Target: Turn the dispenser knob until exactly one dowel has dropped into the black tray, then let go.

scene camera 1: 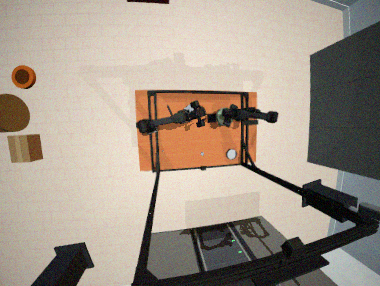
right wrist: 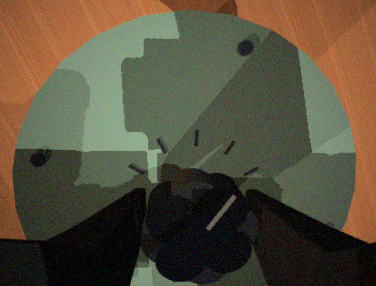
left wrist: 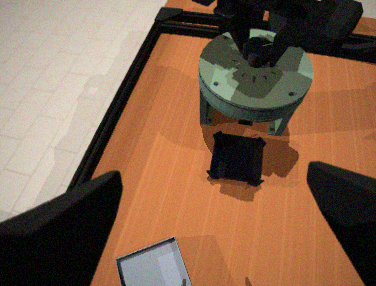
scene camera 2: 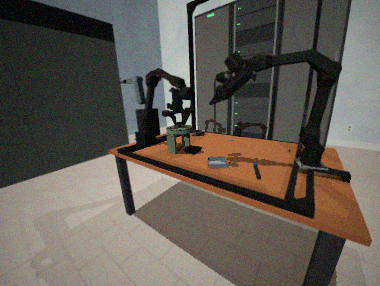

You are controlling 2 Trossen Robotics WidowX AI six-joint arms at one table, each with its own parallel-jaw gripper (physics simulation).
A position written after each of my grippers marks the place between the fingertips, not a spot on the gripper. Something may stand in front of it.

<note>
My left gripper [left wrist: 213,175] is open, with nothing in its grasp. A grey tray [left wrist: 165,255] rests on the table. Further things: my right gripper [right wrist: 195,198] and a dark lobed knob [right wrist: 197,221].
My right gripper also shows in the left wrist view [left wrist: 257,59]. The dark lobed knob shows as well in the left wrist view [left wrist: 257,51]. The right wrist view misses the grey tray: it is out of frame.
</note>
